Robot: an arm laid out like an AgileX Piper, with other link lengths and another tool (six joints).
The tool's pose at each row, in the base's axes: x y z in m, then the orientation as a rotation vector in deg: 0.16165, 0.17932, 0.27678, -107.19, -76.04, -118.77; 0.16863, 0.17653, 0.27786, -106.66, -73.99, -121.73; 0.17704, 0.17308, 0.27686, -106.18, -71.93, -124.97; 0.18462, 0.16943, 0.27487, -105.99, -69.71, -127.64; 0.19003, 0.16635, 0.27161, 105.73, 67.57, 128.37; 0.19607, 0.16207, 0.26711, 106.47, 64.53, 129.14; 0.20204, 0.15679, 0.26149, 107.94, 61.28, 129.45; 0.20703, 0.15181, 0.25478, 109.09, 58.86, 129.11; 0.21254, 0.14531, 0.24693, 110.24, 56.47, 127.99; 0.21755, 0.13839, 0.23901, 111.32, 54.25, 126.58; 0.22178, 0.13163, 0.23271, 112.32, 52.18, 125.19; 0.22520, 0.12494, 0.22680, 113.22, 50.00, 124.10; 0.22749, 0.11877, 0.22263, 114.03, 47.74, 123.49
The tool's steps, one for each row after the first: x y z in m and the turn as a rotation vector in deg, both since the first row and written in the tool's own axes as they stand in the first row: -0.00232, 0.00621, 0.00371, -2.18, 1.07, 0.06; -0.00707, 0.01248, 0.00836, -4.60, 2.08, -0.06; -0.01252, 0.01789, 0.01234, -6.79, 2.84, 0.11; -0.01818, 0.02104, 0.01507, -8.24, 3.05, 0.50; -0.02561, 0.02463, 0.01770, -9.86, 3.02, 1.78; -0.03445, 0.02819, 0.01978, -11.39, 2.55, 3.41; -0.04379, 0.03043, 0.02138, -12.60, 1.82, 4.44; -0.05495, 0.03330, 0.02258, -13.94, 0.56, 5.15; -0.06624, 0.03611, 0.02314, -15.23, -0.87, 5.69; -0.07589, 0.03928, 0.02301, -16.44, -2.24, 6.20; -0.08498, 0.04216, 0.02226, -17.69, -3.39, 6.82; -0.09205, 0.04504, 0.02075, -18.91, -4.20, 7.63
